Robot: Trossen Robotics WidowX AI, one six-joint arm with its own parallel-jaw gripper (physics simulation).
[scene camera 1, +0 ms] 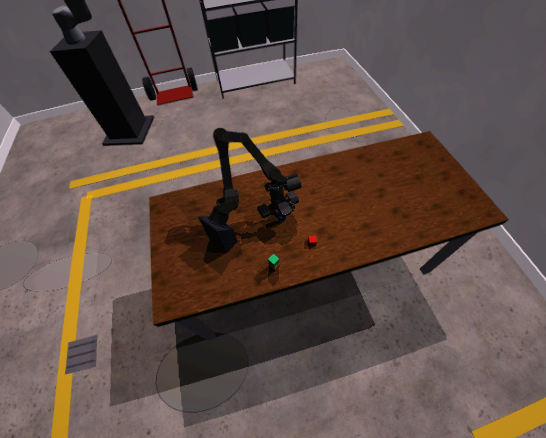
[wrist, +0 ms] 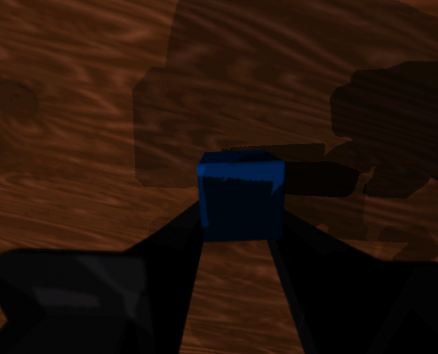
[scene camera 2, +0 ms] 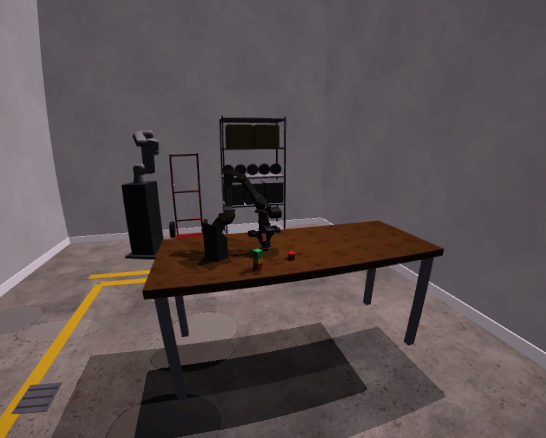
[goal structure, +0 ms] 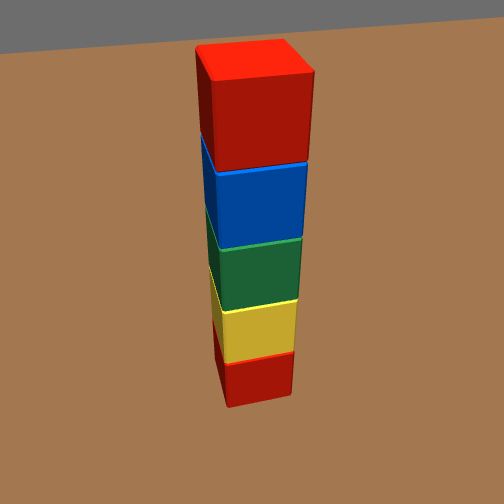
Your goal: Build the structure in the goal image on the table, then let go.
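Seen in the pictures: gripper, fingertip midpoint: (scene camera 1: 279, 215) (wrist: 234, 208) (scene camera 2: 265, 245); arm's base, origin of the base link: (scene camera 1: 216, 222) (scene camera 2: 214, 230).
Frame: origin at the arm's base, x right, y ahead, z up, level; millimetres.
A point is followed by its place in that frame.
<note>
A blue cube (scene camera 1: 282, 218) @(x -85, y 275, z -108 mm) (scene camera 2: 266, 245) @(x -82, y 271, z -114 mm) (wrist: 242, 205) @(x -101, y 270, z -97 mm) is between the fingertips of my gripper (scene camera 1: 280, 215) @(x -115, y 261, z -130 mm) (scene camera 2: 266, 241) @(x -115, y 261, z -130 mm) (wrist: 234, 208) @(x -115, y 261, z -130 mm). The gripper points down, and both fingers touch the cube's sides. The cube is at or very close to the table top; I cannot tell if it is lifted. A small upright stack stands near the table's front edge, with a green cube (scene camera 1: 273, 259) @(x 146, y 241, z -50 mm) (scene camera 2: 257, 252) @(x 162, y 243, z -54 mm) on top, a yellow part (scene camera 2: 260, 260) @(x 150, y 255, z -101 mm) below it and a red part (scene camera 2: 257, 267) @(x 156, y 240, z -136 mm) at the bottom. A separate red cube (scene camera 1: 312, 240) @(x 26, y 408, z -115 mm) (scene camera 2: 291, 256) @(x 36, y 409, z -129 mm) lies right of the stack.
The wooden table (scene camera 1: 390, 190) @(x -276, y 825, z -148 mm) (scene camera 2: 345, 245) @(x -171, y 747, z -148 mm) carries the arm's dark base (scene camera 1: 220, 236) @(x 68, y 27, z -2 mm) (scene camera 2: 215, 242) @(x 66, y 18, z -43 mm), left of the cubes. The stack stands between the gripper and the table's front edge. A shelf rack (scene camera 2: 285, 175), a red hand truck (scene camera 2: 171, 190) and a black pedestal (scene camera 1: 100, 85) (scene camera 2: 142, 220) stand behind the table.
</note>
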